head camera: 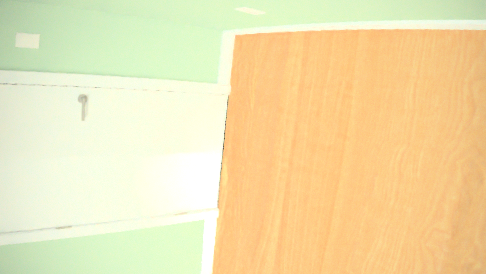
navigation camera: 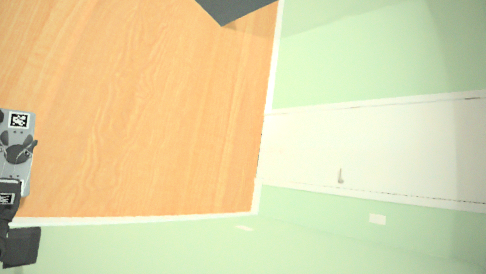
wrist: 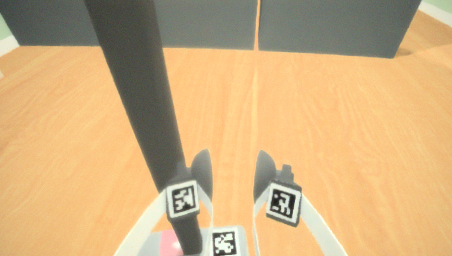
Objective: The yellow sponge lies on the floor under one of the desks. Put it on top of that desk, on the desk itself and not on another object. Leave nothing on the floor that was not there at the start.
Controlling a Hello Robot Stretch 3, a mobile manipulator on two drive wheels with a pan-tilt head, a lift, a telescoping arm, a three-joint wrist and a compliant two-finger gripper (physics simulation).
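Seen in the pictures: gripper, fingertip midpoint: (navigation camera: 18,133) (wrist: 233,167); robot's base, link origin: (navigation camera: 17,152).
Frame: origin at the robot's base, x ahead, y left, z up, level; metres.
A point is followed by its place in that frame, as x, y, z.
Observation:
My gripper (wrist: 233,167) {0.005, 0.072, 0.494} is open in the wrist view, its two dark fingertips apart with bare wood floor showing between them. It points down over the wood floor, with part of my grey base below it. The yellow sponge does not show in any view. No desk top can be made out. Two dark grey upright panels (wrist: 210,22) {0.015, 1.467, 0.180} (wrist: 330,25) {0.757, 1.324, 0.191} stand on the floor at the top of the wrist view, a narrow gap between them; whether they belong to a desk I cannot tell.
A white door (head camera: 115,130) {1.947, -0.030, 0.732} (navigation camera: 370,145) {1.978, 0.134, 1.156} with a handle is set in the green wall (head camera: 125,55) {1.888, -0.436, 0.699} (navigation camera: 350,65) {2.160, 0.978, 0.983}. A dark grey corner of furniture (navigation camera: 230,10) {1.123, 1.254, 0.205} shows at the top of the navigation view. A dark bar (wrist: 135,85) crosses the wrist view on the left.

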